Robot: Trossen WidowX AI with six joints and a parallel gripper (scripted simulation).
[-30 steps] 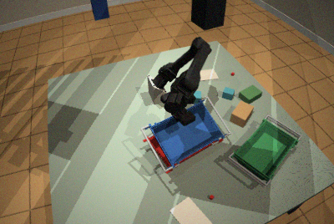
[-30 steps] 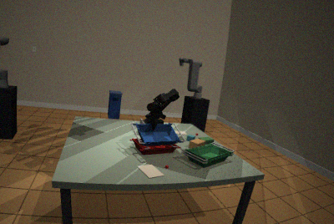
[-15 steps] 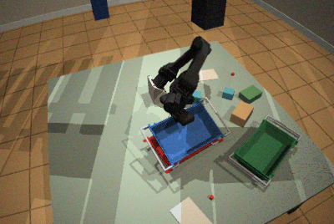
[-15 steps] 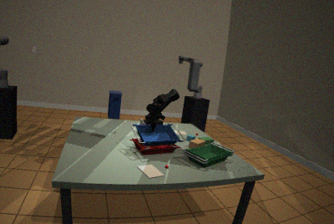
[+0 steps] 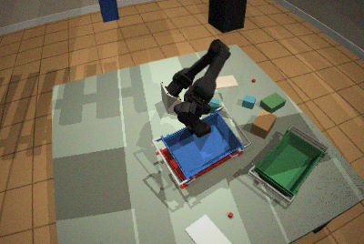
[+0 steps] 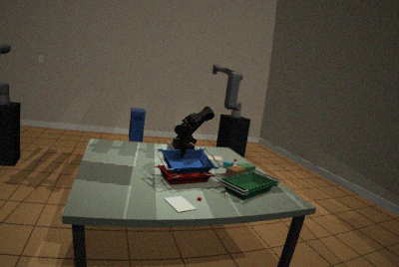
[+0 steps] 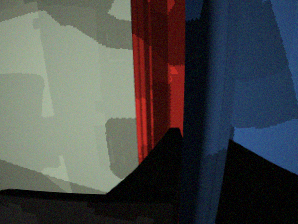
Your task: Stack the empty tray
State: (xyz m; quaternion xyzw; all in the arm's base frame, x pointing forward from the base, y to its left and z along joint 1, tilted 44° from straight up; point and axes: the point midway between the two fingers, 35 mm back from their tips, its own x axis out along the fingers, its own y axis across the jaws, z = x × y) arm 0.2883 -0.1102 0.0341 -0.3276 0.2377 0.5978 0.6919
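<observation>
Now: the blue tray 8 cm ahead of my gripper tip, 1 cm to the left of it and 1 cm above it. Also, from my gripper tip: green block 53 cm to the left, 10 cm below, 3 cm behind; orange block 38 cm to the left, 9 cm below, 6 cm ahead.
</observation>
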